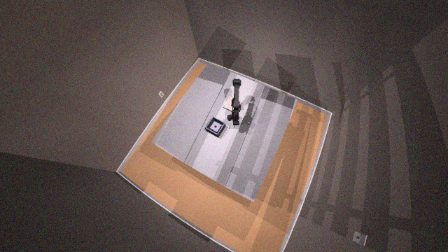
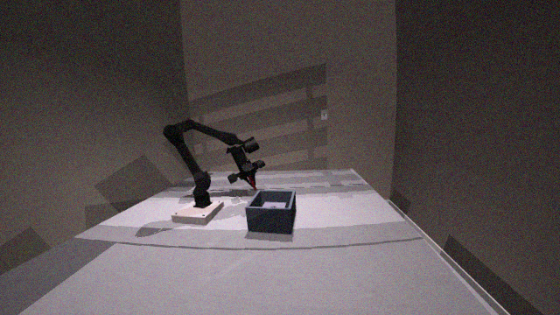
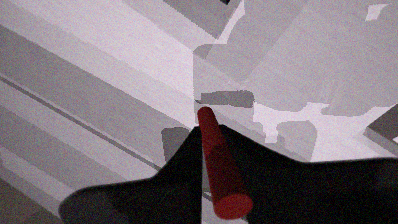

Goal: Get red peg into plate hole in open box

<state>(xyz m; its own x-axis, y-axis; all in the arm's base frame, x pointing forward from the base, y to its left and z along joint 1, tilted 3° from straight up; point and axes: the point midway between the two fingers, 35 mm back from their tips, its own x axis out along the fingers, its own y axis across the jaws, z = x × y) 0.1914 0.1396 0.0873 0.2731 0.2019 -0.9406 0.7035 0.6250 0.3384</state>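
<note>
The pale plate is 150 mm to the right of my gripper tip, 150 mm ahead of it and 30 mm below it. Round my gripper tip: dark box: 150 mm to the right, 150 mm ahead, 50 mm below; red peg: 20 mm above, 10 mm to the right.
</note>
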